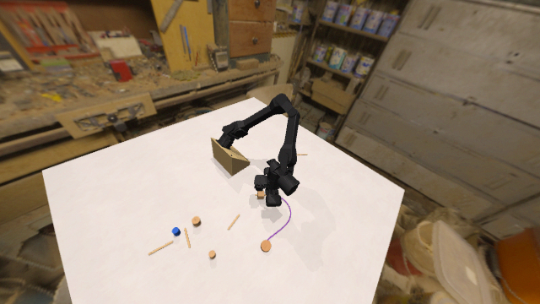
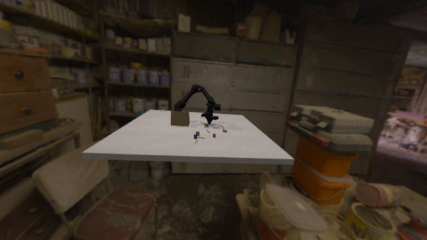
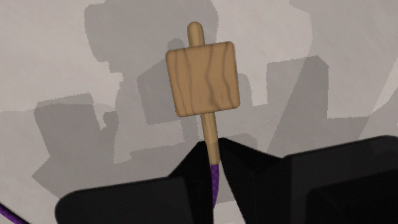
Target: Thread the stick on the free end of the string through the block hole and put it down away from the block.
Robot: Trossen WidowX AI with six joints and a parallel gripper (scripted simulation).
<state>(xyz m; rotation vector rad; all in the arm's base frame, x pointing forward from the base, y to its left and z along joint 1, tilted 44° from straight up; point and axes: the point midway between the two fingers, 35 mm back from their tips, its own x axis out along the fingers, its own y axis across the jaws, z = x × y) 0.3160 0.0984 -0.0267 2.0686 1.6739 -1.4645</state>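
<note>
Right now my gripper tip is 20 mm past the small wooden block and 30 mm to the left of it. From my gripper tip the other things lie so: round wooden button: 150 mm ahead, 150 mm to the right, 10 mm below; thin wooden stick: 10 mm behind, 10 mm to the right; blue cylinder: 90 mm behind, 390 mm to the right.
</note>
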